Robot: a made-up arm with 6 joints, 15 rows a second.
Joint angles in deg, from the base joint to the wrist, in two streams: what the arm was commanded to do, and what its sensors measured. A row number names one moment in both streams.
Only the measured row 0 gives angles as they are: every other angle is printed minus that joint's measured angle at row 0.
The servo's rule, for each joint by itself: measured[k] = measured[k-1] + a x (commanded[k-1-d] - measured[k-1]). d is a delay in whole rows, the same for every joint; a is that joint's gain. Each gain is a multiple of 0.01, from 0.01 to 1. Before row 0 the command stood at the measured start. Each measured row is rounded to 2 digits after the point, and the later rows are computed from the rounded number. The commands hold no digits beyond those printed.
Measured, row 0: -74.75, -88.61, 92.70, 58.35, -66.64, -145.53
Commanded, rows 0 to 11: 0.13, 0.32, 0.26, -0.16, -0.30, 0.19; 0.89, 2.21, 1.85, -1.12, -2.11, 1.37; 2.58, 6.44, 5.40, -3.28, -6.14, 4.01; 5.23, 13.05, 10.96, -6.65, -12.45, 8.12; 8.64, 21.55, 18.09, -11.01, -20.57, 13.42; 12.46, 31.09, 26.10, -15.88, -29.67, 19.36; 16.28, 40.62, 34.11, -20.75, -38.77, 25.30; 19.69, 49.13, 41.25, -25.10, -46.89, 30.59; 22.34, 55.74, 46.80, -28.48, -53.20, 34.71; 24.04, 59.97, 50.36, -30.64, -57.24, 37.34; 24.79, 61.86, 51.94, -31.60, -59.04, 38.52; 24.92, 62.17, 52.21, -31.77, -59.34, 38.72
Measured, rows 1 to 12: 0.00, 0.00, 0.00, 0.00, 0.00, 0.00; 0.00, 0.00, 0.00, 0.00, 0.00, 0.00; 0.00, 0.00, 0.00, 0.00, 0.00, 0.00; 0.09, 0.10, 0.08, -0.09, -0.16, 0.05; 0.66, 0.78, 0.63, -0.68, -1.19, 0.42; 2.02, 2.59, 2.11, -2.16, -3.81, 1.43; 4.30, 5.94, 4.85, -4.72, -8.39, 3.30; 7.38, 10.94, 8.95, -8.31, -14.85, 6.13; 10.99, 17.39, 14.27, -12.62, -22.70, 9.83; 14.75, 24.82, 20.42, -17.25, -31.22, 14.16; 18.26, 32.60, 26.88, -21.72, -39.53, 18.76; 21.16, 40.00, 33.06, -25.57, -46.78, 23.23
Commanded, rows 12 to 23: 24.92, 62.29, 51.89, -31.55, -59.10, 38.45; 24.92, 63.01, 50.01, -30.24, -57.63, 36.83; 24.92, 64.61, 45.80, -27.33, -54.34, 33.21; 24.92, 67.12, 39.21, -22.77, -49.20, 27.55; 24.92, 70.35, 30.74, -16.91, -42.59, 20.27; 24.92, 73.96, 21.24, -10.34, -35.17, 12.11; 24.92, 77.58, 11.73, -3.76, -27.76, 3.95; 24.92, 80.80, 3.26, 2.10, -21.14, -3.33; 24.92, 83.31, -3.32, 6.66, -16.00, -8.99; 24.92, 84.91, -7.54, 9.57, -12.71, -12.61; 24.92, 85.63, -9.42, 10.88, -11.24, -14.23; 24.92, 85.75, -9.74, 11.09, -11.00, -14.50
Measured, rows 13 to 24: 23.20, 46.39, 38.42, -28.46, -52.32, 27.18; 24.33, 51.34, 42.61, -30.25, -55.88, 30.36; 24.75, 54.81, 45.59, -31.12, -57.71, 32.70; 24.87, 57.20, 47.54, -31.37, -58.45, 34.31; 24.91, 59.06, 48.31, -30.73, -58.02, 35.02; 24.92, 60.84, 47.53, -28.79, -56.07, 34.51; 24.92, 62.85, 44.95, -25.36, -52.43, 32.56; 24.92, 65.25, 40.54, -20.54, -47.21, 29.12; 24.92, 68.04, 34.56, -14.73, -40.83, 24.36; 24.92, 71.09, 27.48, -8.48, -33.90, 18.65; 24.92, 74.20, 19.97, -2.45, -27.14, 12.50; 24.92, 77.12, 12.75, 2.74, -21.24, 6.48
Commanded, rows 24 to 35: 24.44, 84.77, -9.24, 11.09, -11.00, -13.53; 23.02, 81.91, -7.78, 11.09, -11.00, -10.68; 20.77, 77.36, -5.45, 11.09, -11.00, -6.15; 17.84, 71.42, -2.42, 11.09, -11.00, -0.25; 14.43, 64.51, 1.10, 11.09, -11.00, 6.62; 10.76, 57.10, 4.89, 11.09, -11.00, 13.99; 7.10, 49.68, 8.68, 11.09, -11.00, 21.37; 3.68, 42.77, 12.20, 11.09, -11.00, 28.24; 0.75, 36.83, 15.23, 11.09, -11.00, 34.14; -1.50, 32.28, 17.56, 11.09, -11.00, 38.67; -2.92, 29.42, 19.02, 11.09, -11.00, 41.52; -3.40, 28.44, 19.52, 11.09, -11.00, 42.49
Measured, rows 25 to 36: 24.92, 79.61, 6.46, 6.63, -16.72, 1.13; 24.92, 81.54, 1.54, 9.05, -13.82, -3.17; 24.92, 82.89, -1.96, 10.21, -12.33, -6.34; 24.58, 83.49, -4.22, 10.71, -11.63, -8.35; 23.47, 82.98, -5.32, 10.93, -11.30, -9.00; 21.55, 81.18, -5.36, 11.02, -11.14, -8.20; 18.92, 78.06, -4.45, 11.06, -11.07, -5.97; 15.73, 73.72, -2.73, 11.08, -11.03, -2.44; 12.20, 68.40, -0.37, 11.09, -11.01, 2.16; 8.58, 62.41, 2.44, 11.09, -11.00, 7.54; 5.10, 56.13, 5.47, 11.09, -11.00, 13.34; 2.01, 49.95, 8.50, 11.09, -11.00, 19.16
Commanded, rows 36 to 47: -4.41, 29.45, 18.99, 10.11, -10.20, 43.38; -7.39, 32.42, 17.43, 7.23, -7.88, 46.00; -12.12, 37.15, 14.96, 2.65, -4.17, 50.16; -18.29, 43.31, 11.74, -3.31, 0.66, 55.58; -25.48, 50.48, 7.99, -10.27, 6.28, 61.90; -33.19, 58.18, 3.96, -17.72, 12.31, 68.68; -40.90, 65.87, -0.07, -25.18, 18.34, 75.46; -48.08, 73.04, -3.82, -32.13, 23.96, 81.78; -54.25, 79.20, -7.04, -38.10, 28.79, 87.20; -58.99, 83.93, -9.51, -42.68, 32.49, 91.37; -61.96, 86.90, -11.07, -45.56, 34.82, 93.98; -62.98, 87.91, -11.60, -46.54, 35.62, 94.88
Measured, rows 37 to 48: -0.48, 44.30, 11.31, 11.09, -11.00, 24.62; -2.21, 39.54, 13.70, 11.09, -11.00, 29.35; -3.05, 35.99, 15.50, 11.09, -11.00, 33.03; -4.02, 33.90, 16.58, 10.53, -10.58, 35.93; -6.41, 33.43, 16.84, 8.65, -9.15, 38.75; -10.46, 34.62, 16.26, 5.23, -6.51, 41.94; -16.02, 37.40, 14.86, 0.36, -2.71, 45.76; -22.74, 41.59, 12.73, -5.70, 2.05, 50.28; -30.16, 46.90, 10.01, -12.55, 7.49, 55.43; -37.79, 52.97, 6.89, -19.75, 13.24, 61.04; -45.10, 59.39, 3.57, -26.81, 18.92, 66.85; -51.60, 65.73, 0.28, -33.25, 24.15, 72.55
